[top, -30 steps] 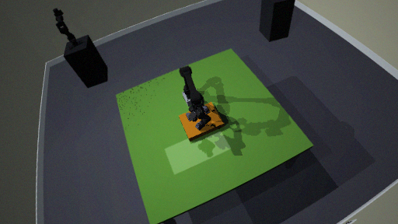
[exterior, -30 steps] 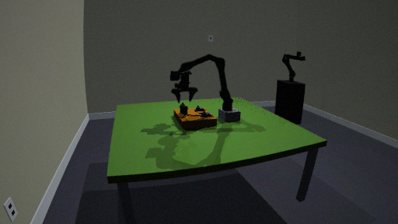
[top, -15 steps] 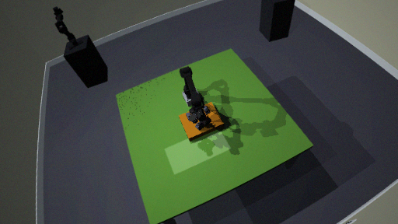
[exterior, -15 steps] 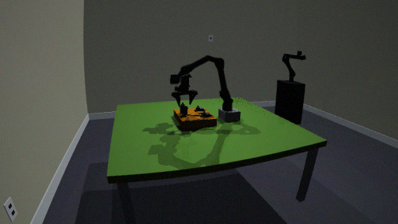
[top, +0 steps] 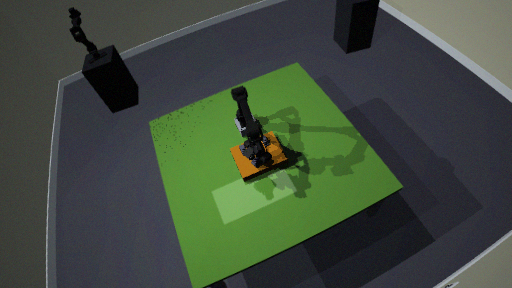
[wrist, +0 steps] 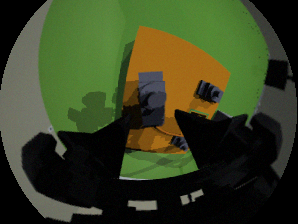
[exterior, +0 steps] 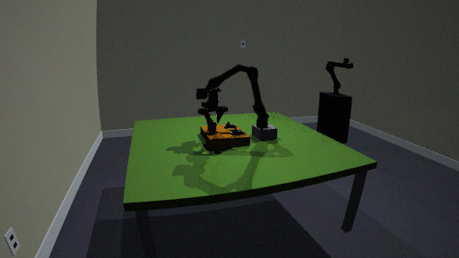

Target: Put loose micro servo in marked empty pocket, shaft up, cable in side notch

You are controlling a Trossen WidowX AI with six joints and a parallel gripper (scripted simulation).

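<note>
Now: the orange deck 7 cm below my gripper tip, 2 cm behind it and 1 cm to the left of it.
</note>
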